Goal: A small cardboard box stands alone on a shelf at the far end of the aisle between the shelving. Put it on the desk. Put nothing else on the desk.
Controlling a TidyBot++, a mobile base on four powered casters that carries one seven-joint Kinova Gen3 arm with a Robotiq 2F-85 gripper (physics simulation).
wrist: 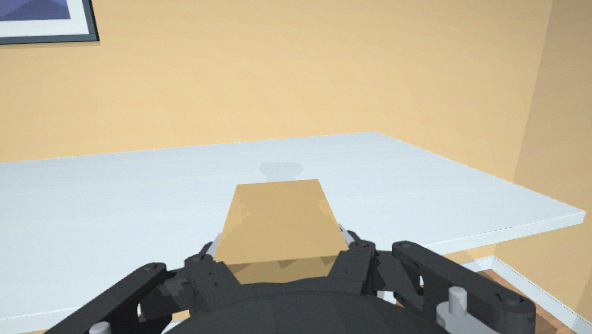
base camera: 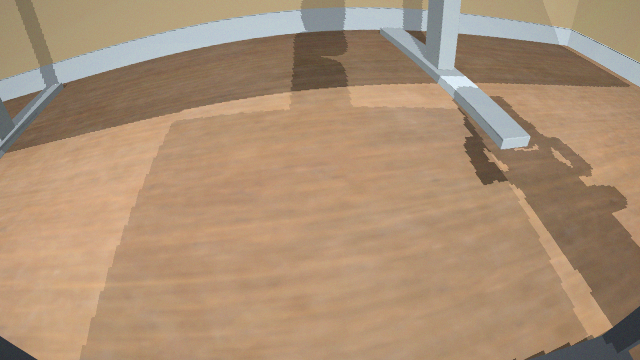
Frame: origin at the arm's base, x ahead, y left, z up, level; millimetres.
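Where they show: gripper, fingertip midpoint: (wrist: 281,243).
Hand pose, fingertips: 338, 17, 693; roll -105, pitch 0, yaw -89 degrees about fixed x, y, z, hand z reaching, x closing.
Note:
After its pixels a point has its place, as x, y, z.
A small cardboard box (wrist: 280,220) @[324, 17, 717] is between the fingers of my gripper (wrist: 281,243) @[338, 17, 693] in the wrist view. The gripper is shut on it. The box hangs over the white desk top (wrist: 125,200) @[732, 343, 553], and a faint shadow lies on the desk just beyond it. The gap between the box and the desk top cannot be told. In the base camera view the desk's right leg and foot (base camera: 480,107) stand ahead to the right, and its left foot (base camera: 35,117) shows at the left edge. The desk top does not show in that view.
A tan wall (base camera: 175,25) @[1223, 452, -295] (wrist: 300,75) @[1299, -93, 791] with a white baseboard (base camera: 225,30) @[1234, 277, -349] stands behind the desk. A framed picture (wrist: 93,30) @[1181, 587, 957] hangs at the upper left in the wrist view. The room's corner is to the right. Shadows lie on the wooden floor (base camera: 320,225) @[411, -1, -397].

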